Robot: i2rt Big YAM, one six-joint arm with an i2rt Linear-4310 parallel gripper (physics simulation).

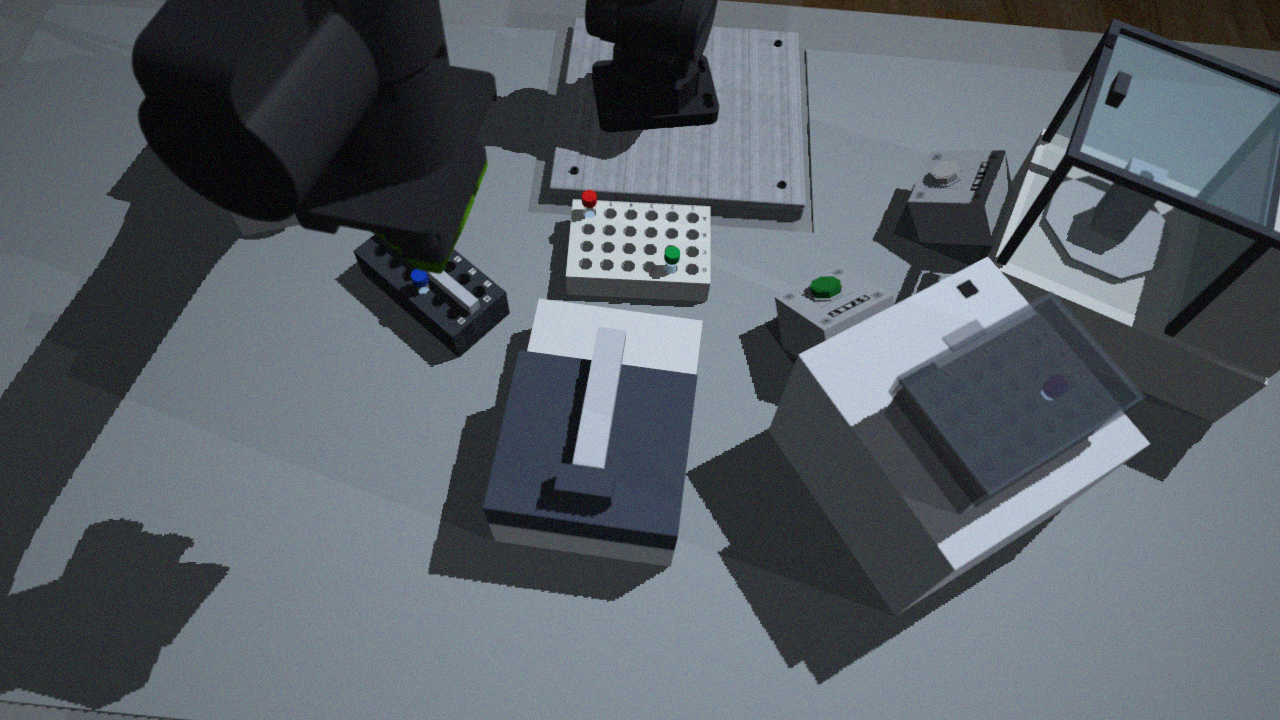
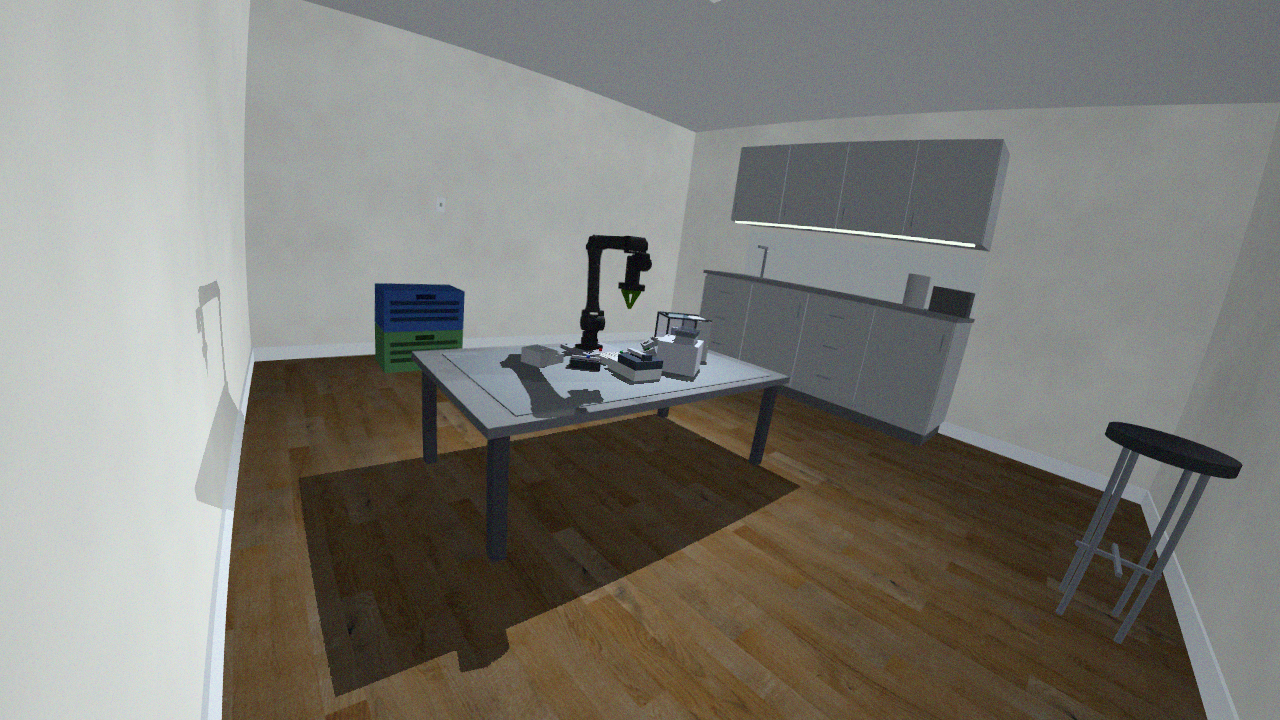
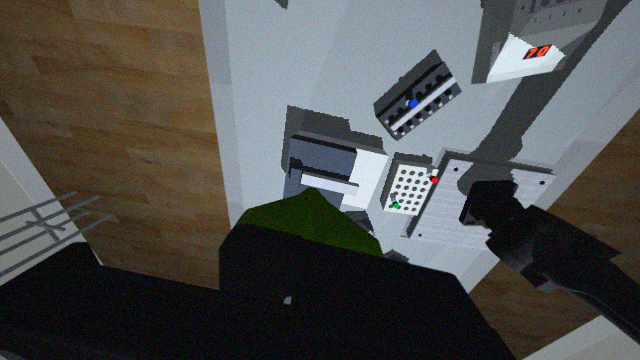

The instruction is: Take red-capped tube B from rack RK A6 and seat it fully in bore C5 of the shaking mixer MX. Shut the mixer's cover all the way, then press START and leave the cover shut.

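Frame: origin at the arm's base, x ahead, y left, z up, level; centimetres.
Where they show: gripper, between the fingertips: (image 1: 430,267) (image 2: 629,308) (image 3: 310,194); arm's base, origin of its link: (image 1: 654,97) (image 2: 588,347) (image 3: 483,202).
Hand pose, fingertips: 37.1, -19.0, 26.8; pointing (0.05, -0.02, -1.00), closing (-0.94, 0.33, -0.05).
Things, the pixels of their centre, and the offset from my fingertips, as dx, dy, dz. "spot": a spot on its surface instead.
- Red-capped tube B, middle of its body: (image 1: 589,211) (image 3: 429,175) -22.1, +10.8, -25.2
- white rack, middle of its body: (image 1: 639,249) (image 3: 406,188) (image 2: 611,358) -18.5, +15.0, -26.8
- mixer, a spot on its surface: (image 1: 859,357) spot: +0.8, +27.9, -14.8
- small black square, a spot on its surface: (image 1: 966,287) spot: -4.0, +37.6, -14.7
- green-capped tube, middle of its body: (image 1: 670,267) (image 3: 393,200) -15.2, +17.3, -25.2
- dark box with a white bar, middle of its body: (image 1: 602,412) (image 3: 333,175) (image 2: 635,361) -0.9, +9.5, -23.2
- knob box, a spot on its surface: (image 1: 953,192) spot: -18.0, +43.3, -21.5
- glass enclosure, middle of its body: (image 1: 1121,202) (image 2: 673,334) -12.4, +55.3, -17.2
- white 70 block, middle of its body: (image 3: 537,19) (image 2: 542,353) -31.8, -15.0, -24.8
Red-capped tube B (image 1: 587,197) (image 3: 433,180) stands in a back corner bore of the white rack (image 1: 635,287) (image 3: 405,161), near the arm's base. The mixer (image 1: 859,357) is the big white box at the right. Its see-through cover (image 1: 1012,403) lies down over the block, and a purple cap (image 1: 1056,386) shows through it. A small black square (image 1: 966,287) sits on its top. My gripper (image 2: 630,297) (image 3: 310,194) is shut and empty. It hangs high above the table, well away from the tube and the mixer.
A green-capped tube (image 1: 670,255) (image 3: 395,205) stands in the same rack. Around it are a black rack with a blue-capped tube (image 1: 419,277) (image 3: 413,103), a dark box with a white bar (image 1: 595,429), a green-button box (image 1: 823,286), a knob box (image 1: 953,192), a glass enclosure (image 1: 1163,190) and a white "70" block (image 3: 518,62).
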